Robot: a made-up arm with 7 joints. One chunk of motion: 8 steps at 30 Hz.
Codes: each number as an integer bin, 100 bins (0 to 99) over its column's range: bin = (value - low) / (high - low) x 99, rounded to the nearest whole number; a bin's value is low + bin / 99 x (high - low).
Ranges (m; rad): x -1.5..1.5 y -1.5..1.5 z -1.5..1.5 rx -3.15..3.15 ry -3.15..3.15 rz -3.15..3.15
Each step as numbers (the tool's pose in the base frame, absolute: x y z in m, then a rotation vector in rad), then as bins.
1 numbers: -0.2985 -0.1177 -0.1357 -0.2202 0.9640 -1.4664
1 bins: 40 46 45 46 65 26
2 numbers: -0.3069 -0.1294 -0.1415 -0.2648 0.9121 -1.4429
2 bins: 39 45 45 45 64 27
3 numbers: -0.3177 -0.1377 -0.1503 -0.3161 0.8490 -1.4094
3 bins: 39 45 45 45 63 27
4 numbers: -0.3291 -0.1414 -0.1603 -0.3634 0.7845 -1.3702
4 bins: 39 45 44 44 62 28
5 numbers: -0.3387 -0.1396 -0.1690 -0.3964 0.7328 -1.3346
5 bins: 38 45 44 43 61 29
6 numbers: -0.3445 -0.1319 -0.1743 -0.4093 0.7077 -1.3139
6 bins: 38 45 44 43 61 29
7 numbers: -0.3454 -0.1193 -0.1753 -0.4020 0.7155 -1.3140
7 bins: 38 46 44 43 61 29
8 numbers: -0.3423 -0.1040 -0.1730 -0.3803 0.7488 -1.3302
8 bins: 38 46 44 44 61 29
